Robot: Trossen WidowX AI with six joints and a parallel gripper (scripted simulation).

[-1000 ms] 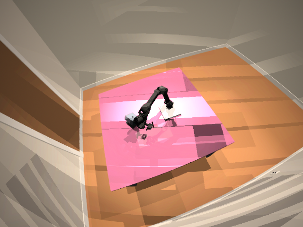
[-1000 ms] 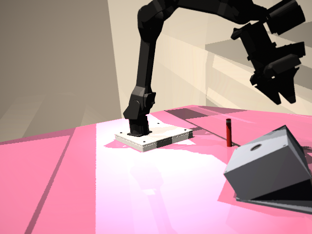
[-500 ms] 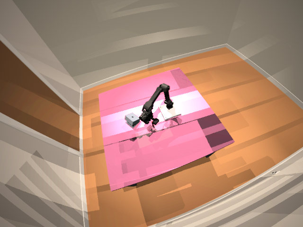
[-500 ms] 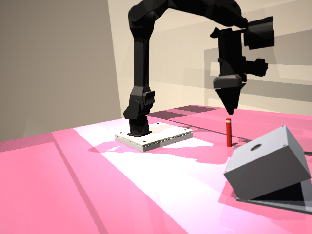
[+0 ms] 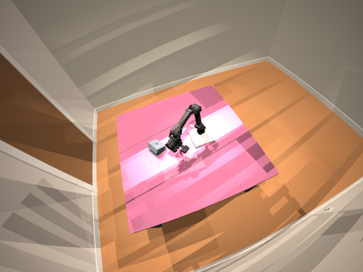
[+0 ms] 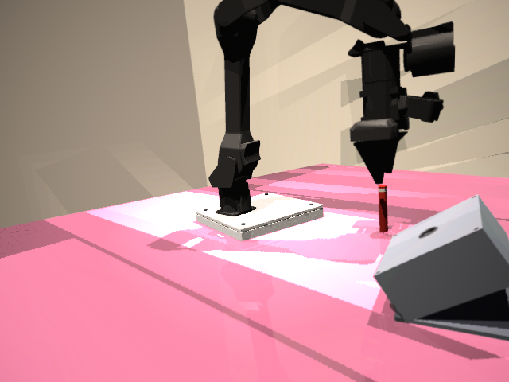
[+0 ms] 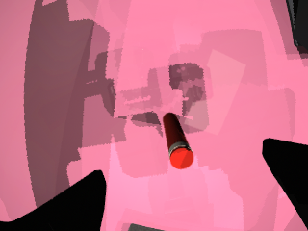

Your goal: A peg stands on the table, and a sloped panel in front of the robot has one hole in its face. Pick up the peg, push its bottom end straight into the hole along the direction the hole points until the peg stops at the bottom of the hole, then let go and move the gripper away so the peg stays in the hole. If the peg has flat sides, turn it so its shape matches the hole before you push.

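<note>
The red peg lies 40 mm below my gripper tip. From my gripper tip the other things lie so: grey sloped panel 180 mm to the right, 160 mm ahead, 40 mm below.
</note>
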